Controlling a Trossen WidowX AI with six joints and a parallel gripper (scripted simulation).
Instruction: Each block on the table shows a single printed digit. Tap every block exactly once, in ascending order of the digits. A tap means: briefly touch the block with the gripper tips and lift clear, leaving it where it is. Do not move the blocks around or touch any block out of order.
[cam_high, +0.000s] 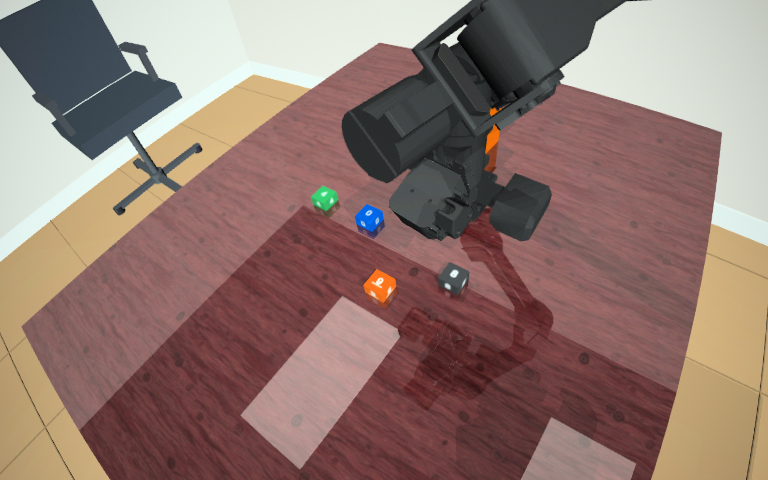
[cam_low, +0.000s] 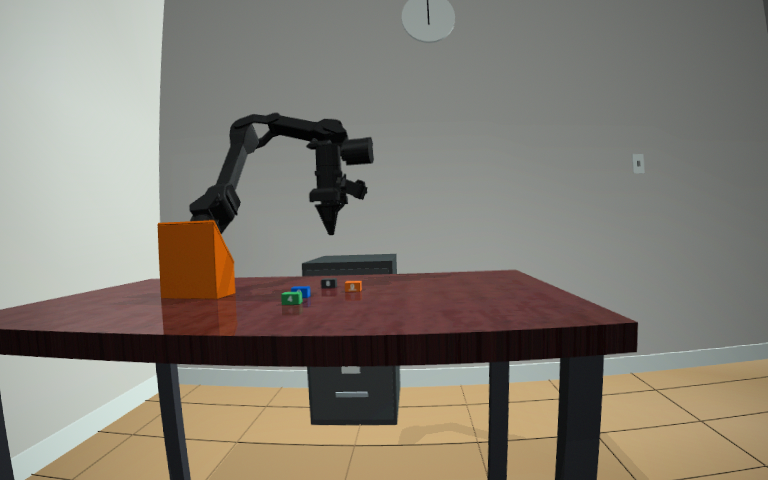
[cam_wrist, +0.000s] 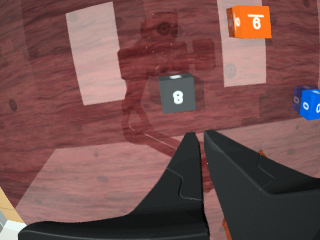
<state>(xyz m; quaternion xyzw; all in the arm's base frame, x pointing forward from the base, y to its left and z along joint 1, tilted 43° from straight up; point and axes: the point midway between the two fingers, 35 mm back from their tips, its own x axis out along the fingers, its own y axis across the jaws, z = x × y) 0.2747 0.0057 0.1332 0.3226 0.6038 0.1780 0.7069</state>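
Now: the orange block 11 cm below my gripper tip, 9 cm to the right of it and 4 cm ahead of it. Round my gripper tip: blue block 16 cm to the right, 11 cm below, 6 cm behind; then green block 26 cm to the right, 11 cm below, 7 cm behind; then black block 11 cm below, 1 cm behind.
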